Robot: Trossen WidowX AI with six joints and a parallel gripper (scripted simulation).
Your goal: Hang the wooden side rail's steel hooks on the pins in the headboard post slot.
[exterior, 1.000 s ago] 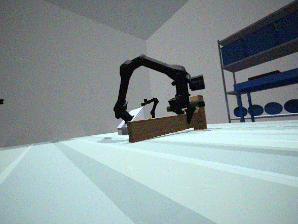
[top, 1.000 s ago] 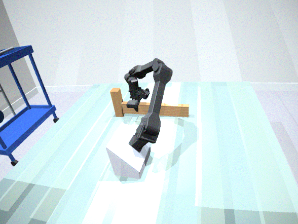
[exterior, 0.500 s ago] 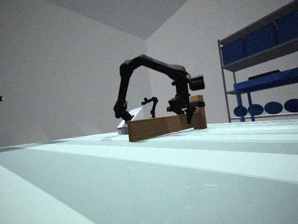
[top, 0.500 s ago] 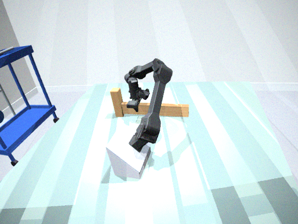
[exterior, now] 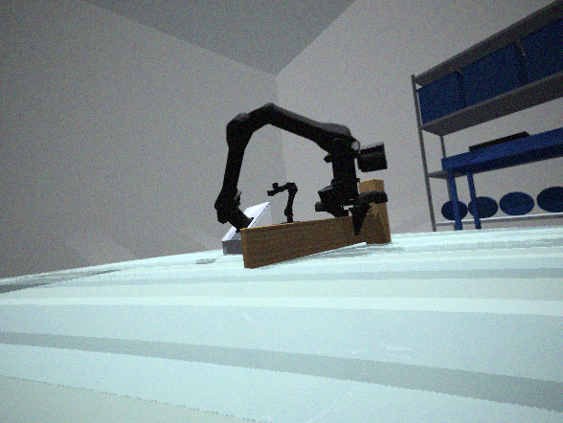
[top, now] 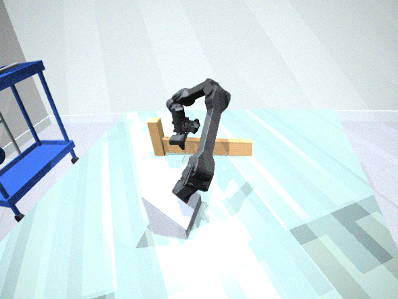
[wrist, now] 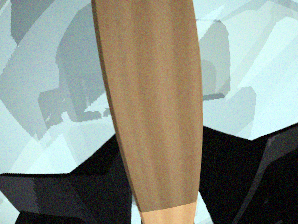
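Now: the wooden headboard post 120 mm to the left of my gripper tip, 50 mm above it and 10 mm behind it.
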